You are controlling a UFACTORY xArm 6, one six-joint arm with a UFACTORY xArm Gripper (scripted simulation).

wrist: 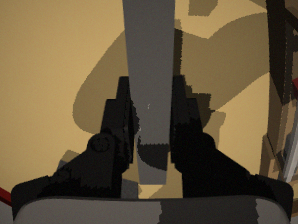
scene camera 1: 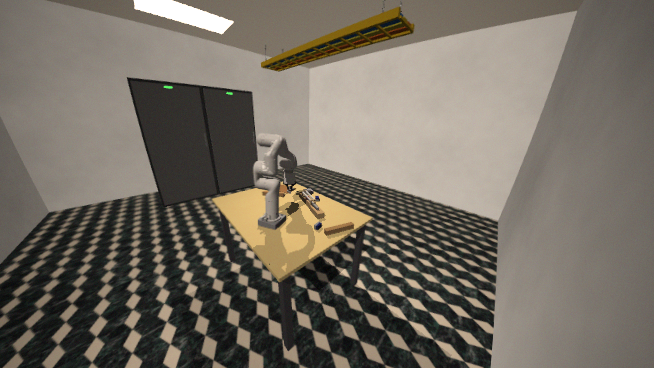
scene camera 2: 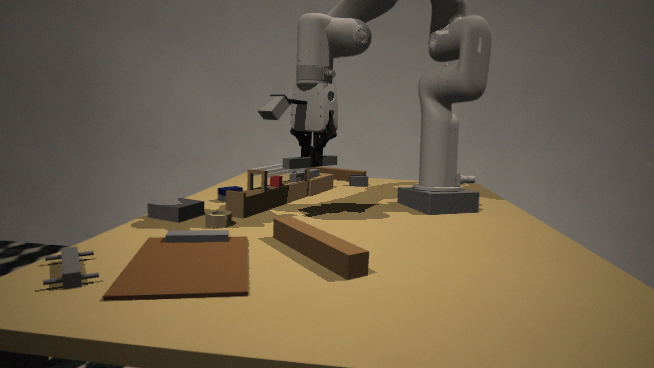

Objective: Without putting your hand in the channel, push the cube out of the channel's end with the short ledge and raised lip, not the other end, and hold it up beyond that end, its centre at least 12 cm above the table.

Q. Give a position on a pinned grey block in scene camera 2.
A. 71, 273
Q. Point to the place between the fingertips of my gripper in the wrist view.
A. At 151, 95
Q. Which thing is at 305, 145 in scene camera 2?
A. My gripper.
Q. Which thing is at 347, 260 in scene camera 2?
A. A long brown block.
